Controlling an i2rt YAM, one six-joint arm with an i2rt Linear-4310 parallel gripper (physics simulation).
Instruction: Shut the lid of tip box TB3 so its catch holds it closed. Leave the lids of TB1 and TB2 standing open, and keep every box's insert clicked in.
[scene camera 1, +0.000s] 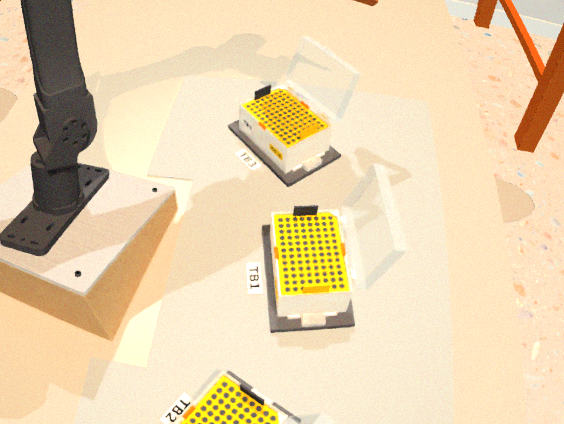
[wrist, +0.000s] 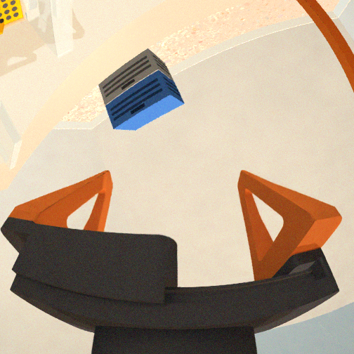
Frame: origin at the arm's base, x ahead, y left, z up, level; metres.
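Seen in the pictures: arm's base at its link origin: (scene camera 1: 58, 207).
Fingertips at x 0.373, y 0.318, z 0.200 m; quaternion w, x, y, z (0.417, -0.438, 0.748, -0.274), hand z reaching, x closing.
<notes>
Offsets run from my fingertips to a thing's top centre. "pt": to the spot under its first point.
Tip box TB3 @(0.127 m back, 0.074 m right, 0.216 m down) (scene camera 1: 300, 147) sits on a dark base at the back in the scene view, its yellow insert @(0.119 m back, 0.065 m right, 0.207 m down) (scene camera 1: 285, 116) in it and its clear lid @(pt 0.073 m back, 0.008 m right, 0.180 m down) (scene camera 1: 322, 75) standing open on the right. Tip box TB1 @(0.057 m back, 0.299 m right, 0.216 m down) (scene camera 1: 312, 302) stands in the middle, its clear lid (scene camera 1: 390, 215) open to the right. Tip box TB2 @(pt 0.095 m back, 0.501 m right, 0.225 m down) (scene camera 1: 230, 402) is cut off by the bottom edge; a part of its lid @(pt 0.009 m back, 0.525 m right, 0.136 m down) (scene camera 1: 317, 419) shows there. My gripper (wrist: 174, 177) is open and empty in the wrist view, away from the boxes. It does not show in the scene view.
The arm (scene camera 1: 57, 115) stands on a wooden block (scene camera 1: 135, 220) at the left. Paper labels lie by the boxes. An orange frame (scene camera 1: 540, 95) stands at the right. A blue and grey crate (wrist: 145, 100) shows beyond the table in the wrist view.
</notes>
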